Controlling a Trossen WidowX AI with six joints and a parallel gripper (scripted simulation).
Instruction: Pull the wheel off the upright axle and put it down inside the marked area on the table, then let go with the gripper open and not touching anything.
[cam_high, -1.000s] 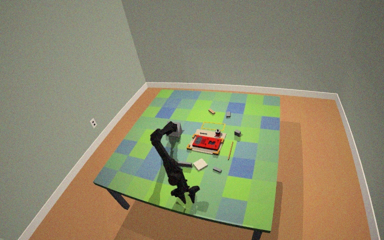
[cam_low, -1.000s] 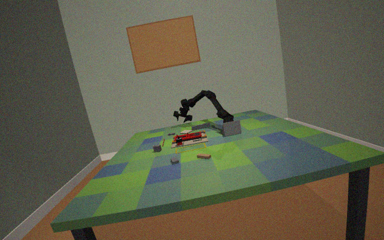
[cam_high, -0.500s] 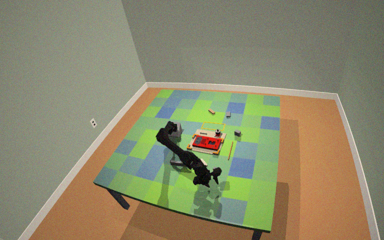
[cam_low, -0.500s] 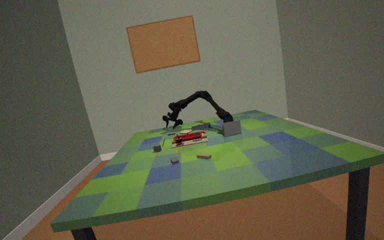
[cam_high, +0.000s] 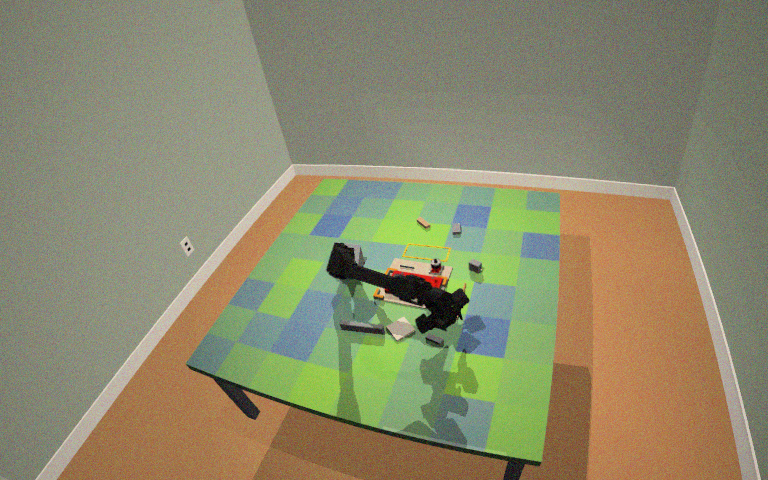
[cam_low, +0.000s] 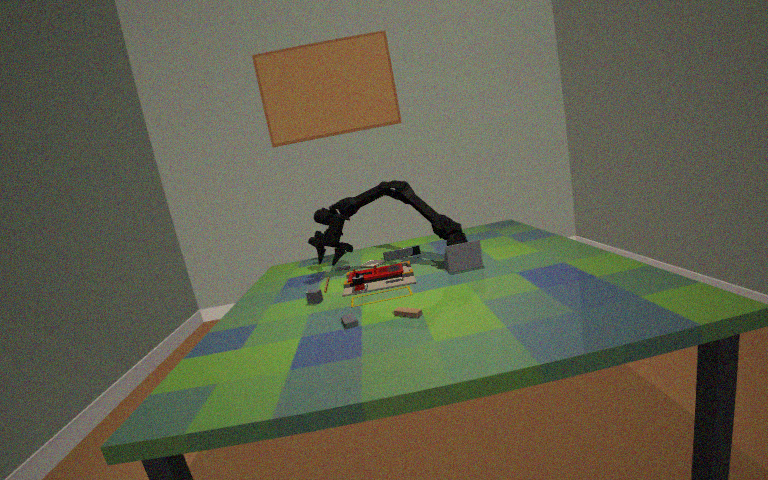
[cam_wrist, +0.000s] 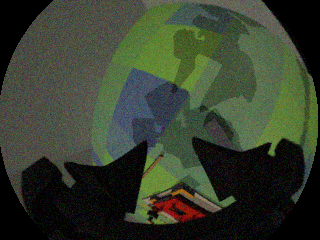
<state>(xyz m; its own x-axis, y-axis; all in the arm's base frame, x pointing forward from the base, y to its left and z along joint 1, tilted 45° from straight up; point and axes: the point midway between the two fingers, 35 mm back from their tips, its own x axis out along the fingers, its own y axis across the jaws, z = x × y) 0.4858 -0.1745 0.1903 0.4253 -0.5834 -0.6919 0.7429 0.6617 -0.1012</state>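
My gripper tip is now 13 cm past the grey wheel, 28 cm to the right of it and 1 cm above it. From my gripper tip the other things lie so: grey cube 2 cm ahead, 31 cm to the left, 2 cm below; then thin orange rod 1 cm behind, 15 cm to the left, 4 cm below.
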